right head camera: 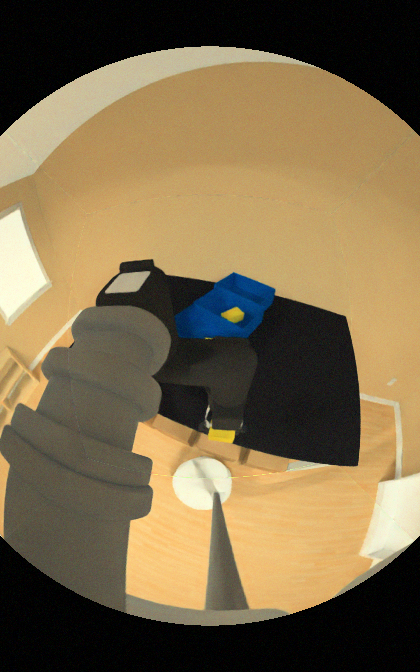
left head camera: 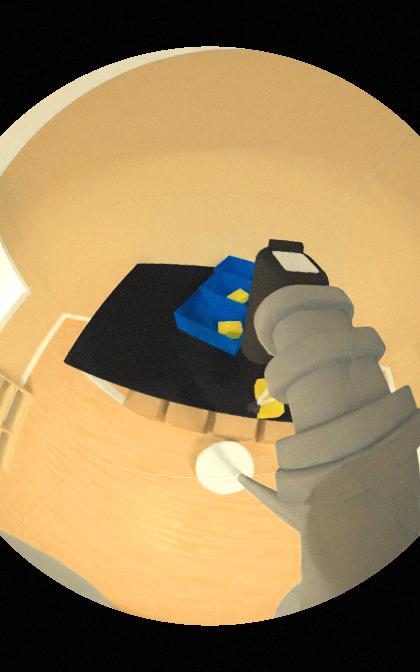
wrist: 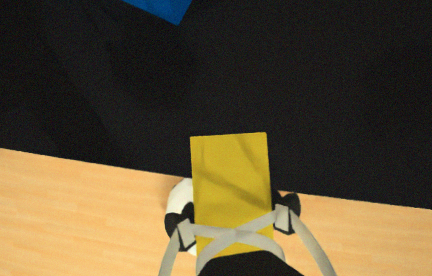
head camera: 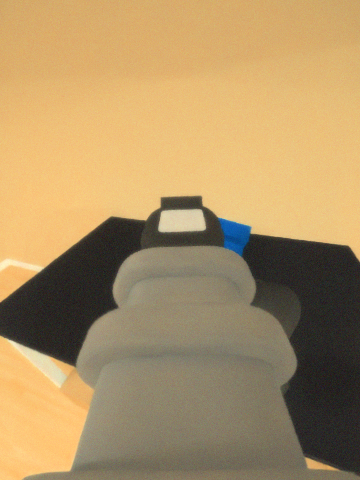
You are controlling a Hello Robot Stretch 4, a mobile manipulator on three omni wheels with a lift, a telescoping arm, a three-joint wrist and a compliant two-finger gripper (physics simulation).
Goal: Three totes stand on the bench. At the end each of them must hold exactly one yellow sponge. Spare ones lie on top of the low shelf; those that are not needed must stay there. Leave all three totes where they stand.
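Places are measured from the robot's base along level axes (x left, y ahead, z down), in centimetres.
Where they show: gripper, fingertip midpoint: (wrist: 231, 210).
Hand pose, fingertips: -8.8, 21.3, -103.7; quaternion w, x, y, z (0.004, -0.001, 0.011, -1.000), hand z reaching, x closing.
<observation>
Each offset is from my fingertips to the top centre of the thing, as dx, dy, dz. "spot": to the spot under its first point. Level surfaces: height alone.
My gripper (wrist: 231, 210) (right head camera: 223, 428) is shut on a yellow sponge @[-0.2, +2.0, -4.5] (wrist: 232, 170) (left head camera: 270, 400) (right head camera: 222, 436), held at the front edge of the black bench top @[dz +15.1] (wrist: 325, 100) (left head camera: 125, 340) (right head camera: 310, 390). Three blue totes stand in a row on the bench. The near tote (left head camera: 205, 336) holds a yellow sponge (left head camera: 230, 329). The middle tote holds another sponge (left head camera: 238, 296) (right head camera: 233, 314). The far tote (right head camera: 245, 288) shows bare blue inside where it is visible. A corner of blue tote @[spot: +4.5, +27.3, +11.0] (wrist: 167, 10) shows in the wrist view. Spare sponges on the low shelf do not show.
Several light brown blocks (left head camera: 187, 416) show below the bench's front edge. A white round disc (left head camera: 220, 462) (right head camera: 192, 485) is in front of them. A wooden rack is at the left edge. A white object (right head camera: 395, 515) stands at the right. My thick grey arm (head camera: 185, 415) hides part of the bench.
</observation>
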